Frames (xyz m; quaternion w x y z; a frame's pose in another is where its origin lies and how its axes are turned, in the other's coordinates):
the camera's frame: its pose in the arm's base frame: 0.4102 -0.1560 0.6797 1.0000 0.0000 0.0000 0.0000
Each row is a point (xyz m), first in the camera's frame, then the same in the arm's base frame.
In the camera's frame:
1: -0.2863 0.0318 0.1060
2: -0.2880 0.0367 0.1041
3: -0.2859 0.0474 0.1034
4: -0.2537 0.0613 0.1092
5: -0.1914 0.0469 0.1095
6: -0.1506 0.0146 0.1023
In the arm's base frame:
1: 0.1239 -0.1242 0.7857
2: 0.1222 -0.1193 0.7838
3: 0.1243 -0.1086 0.7831
4: 0.1565 -0.0947 0.7889
5: 0.2188 -0.1091 0.7892
6: 0.2596 -0.1414 0.7820

